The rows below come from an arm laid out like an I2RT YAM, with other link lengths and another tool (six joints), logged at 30 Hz.
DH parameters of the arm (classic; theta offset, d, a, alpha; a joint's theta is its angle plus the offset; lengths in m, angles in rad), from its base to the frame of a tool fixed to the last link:
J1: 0 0.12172 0.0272 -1.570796
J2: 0 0 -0.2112 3.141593
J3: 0.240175 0 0.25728 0
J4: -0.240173 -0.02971 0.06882 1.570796
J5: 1.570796 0.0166 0 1.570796
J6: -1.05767 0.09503 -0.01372 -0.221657
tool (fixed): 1.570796 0.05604 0 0
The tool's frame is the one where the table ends.
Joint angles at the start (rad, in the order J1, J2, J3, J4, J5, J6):
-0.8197 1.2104 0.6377 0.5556 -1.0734 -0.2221
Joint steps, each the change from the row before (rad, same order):
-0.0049 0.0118 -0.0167 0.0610 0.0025 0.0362
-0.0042 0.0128 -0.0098 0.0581 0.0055 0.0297
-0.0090 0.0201 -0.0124 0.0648 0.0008 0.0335
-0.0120 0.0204 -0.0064 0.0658 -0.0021 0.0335
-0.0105 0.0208 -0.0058 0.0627 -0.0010 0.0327
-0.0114 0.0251 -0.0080 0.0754 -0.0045 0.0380
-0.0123 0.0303 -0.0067 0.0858 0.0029 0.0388
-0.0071 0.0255 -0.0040 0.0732 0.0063 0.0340
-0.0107 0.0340 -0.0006 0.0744 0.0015 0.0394
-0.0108 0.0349 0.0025 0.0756 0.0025 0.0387
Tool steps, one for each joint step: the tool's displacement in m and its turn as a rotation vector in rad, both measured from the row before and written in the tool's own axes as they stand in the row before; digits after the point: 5 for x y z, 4 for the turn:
0.00252 0.00084 -0.00012 0.0150 0.0023 0.0112
0.00256 -0.00141 0.00028 0.0191 0.0034 0.0028
0.00420 0.00054 -0.00044 0.0161 0.0036 0.0087
0.00437 -0.00201 -0.00081 0.0200 0.0020 0.0033
0.00395 -0.00153 -0.00073 0.0181 0.0016 0.0045
0.00367 -0.00098 -0.00112 0.0191 -0.0025 0.0042
0.00485 -0.00197 -0.00108 0.0261 0.0026 0.0004
0.00305 -0.00222 -0.00041 0.0240 0.0010 0.0001
0.00448 -0.00107 -0.00081 0.0190 0.0006 0.0074
0.00435 -0.00207 -0.00074 0.0215 -0.0002 0.0040

